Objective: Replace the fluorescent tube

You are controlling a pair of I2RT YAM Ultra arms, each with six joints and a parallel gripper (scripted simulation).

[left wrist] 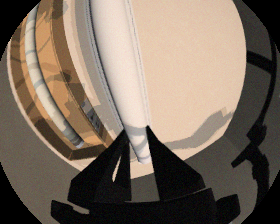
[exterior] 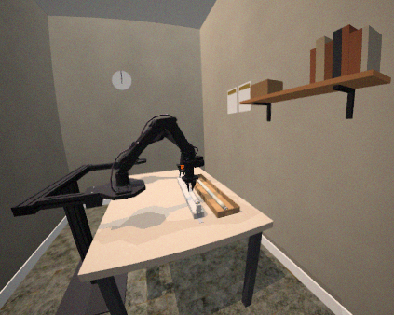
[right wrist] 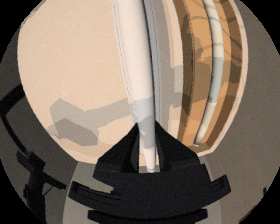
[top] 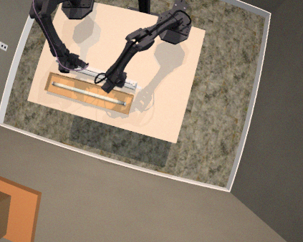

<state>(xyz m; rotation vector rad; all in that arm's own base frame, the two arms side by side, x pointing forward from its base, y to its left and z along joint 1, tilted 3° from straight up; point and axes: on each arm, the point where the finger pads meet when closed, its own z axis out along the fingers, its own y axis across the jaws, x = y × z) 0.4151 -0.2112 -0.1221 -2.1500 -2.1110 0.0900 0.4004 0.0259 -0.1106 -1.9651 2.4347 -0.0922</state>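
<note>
Now: right hand 12 cm to the right of the LED tube, 1 cm short of it and 1 cm above it. Also, from my right hand: carton 16 cm ahead, 10 cm to the left, 7 cm below; light fixture 12 cm to the left, 4 cm below, 1 cm ahead; old fluorescent tube 16 cm ahead, 10 cm to the left, 8 cm below.
</note>
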